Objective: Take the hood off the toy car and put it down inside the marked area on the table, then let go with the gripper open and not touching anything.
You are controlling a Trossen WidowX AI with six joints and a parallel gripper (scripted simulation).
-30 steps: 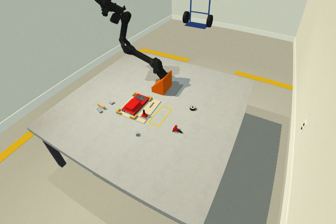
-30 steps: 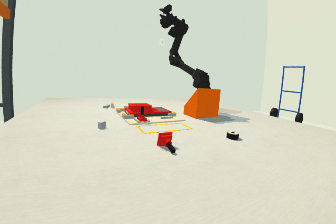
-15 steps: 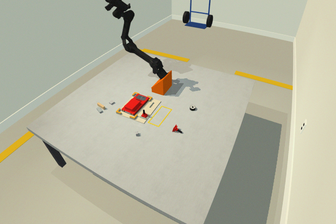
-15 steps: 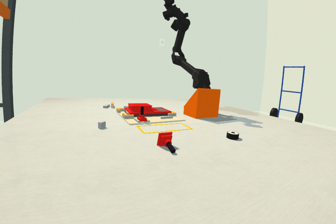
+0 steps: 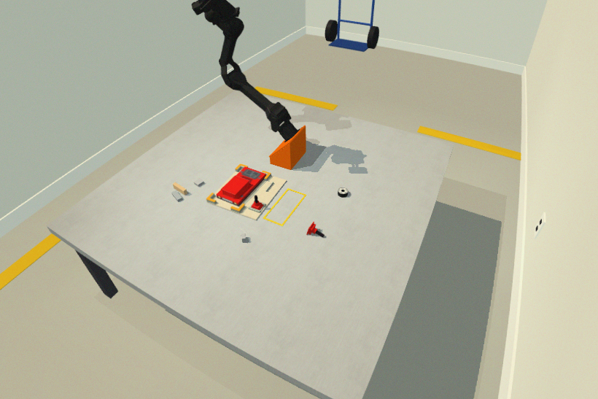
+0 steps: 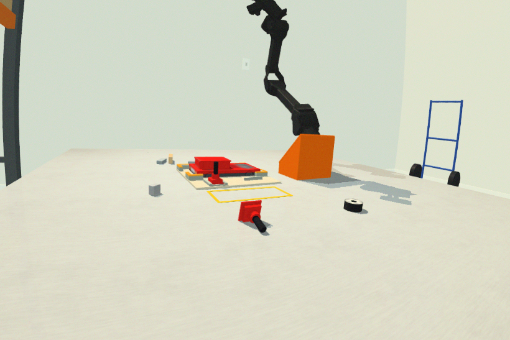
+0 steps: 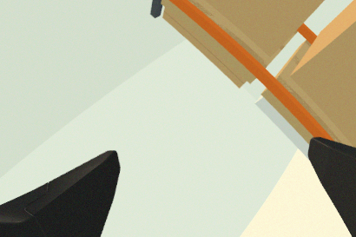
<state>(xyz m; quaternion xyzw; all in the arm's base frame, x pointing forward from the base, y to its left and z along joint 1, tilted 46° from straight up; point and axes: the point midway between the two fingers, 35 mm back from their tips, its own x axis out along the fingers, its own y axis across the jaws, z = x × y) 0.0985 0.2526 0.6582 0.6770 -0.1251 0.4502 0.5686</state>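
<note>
Now: gripper tip 16 cm short of the hood, 24 cm to the right of it and 73 cm above it. Also, from my gripper tip: black wheel 5 cm behind, 61 cm to the left, 76 cm below.
</note>
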